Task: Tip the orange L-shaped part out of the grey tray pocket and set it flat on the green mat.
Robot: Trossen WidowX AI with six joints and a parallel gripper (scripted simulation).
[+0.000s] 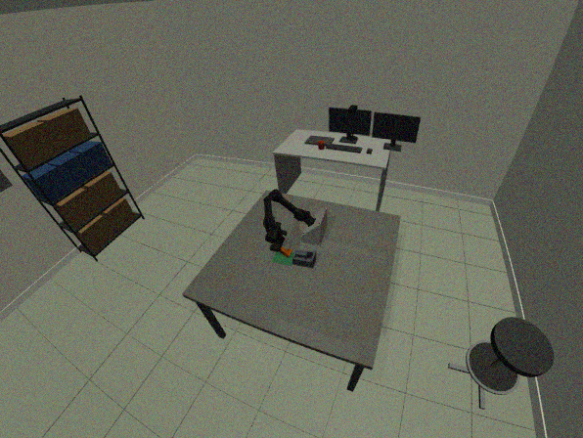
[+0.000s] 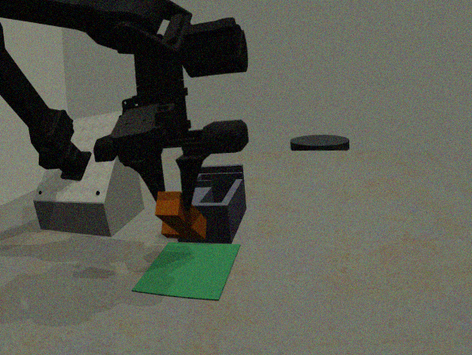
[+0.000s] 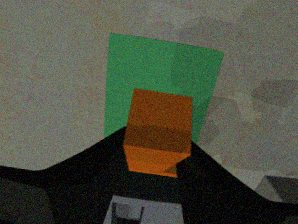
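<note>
The green mat lies 1 cm behind my gripper tip, 2 cm to the left of it and 11 cm below it. From my gripper tip the other things lie so: orange L-shaped part 2 cm behind, 3 cm to the left, 3 cm below.
</note>
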